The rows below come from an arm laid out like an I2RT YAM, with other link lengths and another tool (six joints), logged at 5 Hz.
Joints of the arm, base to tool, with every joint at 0 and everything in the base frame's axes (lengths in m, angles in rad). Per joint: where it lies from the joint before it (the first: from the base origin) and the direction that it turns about. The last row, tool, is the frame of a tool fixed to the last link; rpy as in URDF.
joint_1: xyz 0 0 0.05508 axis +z
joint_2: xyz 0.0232 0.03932 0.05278 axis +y
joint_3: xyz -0.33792 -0.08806 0 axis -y
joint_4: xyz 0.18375 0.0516 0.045 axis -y
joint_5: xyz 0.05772 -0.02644 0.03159 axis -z
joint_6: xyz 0.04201 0 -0.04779 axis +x
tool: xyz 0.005 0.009 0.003 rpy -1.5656 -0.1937 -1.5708
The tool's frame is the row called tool.
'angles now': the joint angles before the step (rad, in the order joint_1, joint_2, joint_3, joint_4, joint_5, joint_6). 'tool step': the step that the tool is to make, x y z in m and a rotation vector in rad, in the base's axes. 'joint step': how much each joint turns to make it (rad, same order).
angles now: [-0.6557 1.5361 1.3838 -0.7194 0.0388 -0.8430]
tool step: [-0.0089 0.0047 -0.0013 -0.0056 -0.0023 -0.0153]
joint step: [-0.0055 -0.0310 -0.0364 0.0104 0.0087 0.0056]
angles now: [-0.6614 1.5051 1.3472 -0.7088 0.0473 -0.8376]
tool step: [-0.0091 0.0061 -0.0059 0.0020 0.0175 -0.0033]
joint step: [-0.0016 -0.0291 -0.0519 0.0079 0.0081 -0.0046]
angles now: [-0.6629 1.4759 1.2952 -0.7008 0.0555 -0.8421]
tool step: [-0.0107 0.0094 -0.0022 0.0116 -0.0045 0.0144]
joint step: [-0.0001 -0.0412 -0.0438 -0.0008 -0.0184 -0.0037]
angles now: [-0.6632 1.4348 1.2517 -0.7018 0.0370 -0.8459]
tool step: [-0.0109 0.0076 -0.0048 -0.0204 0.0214 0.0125]
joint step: [0.0006 -0.0389 -0.0516 0.0096 0.0152 -0.0277]
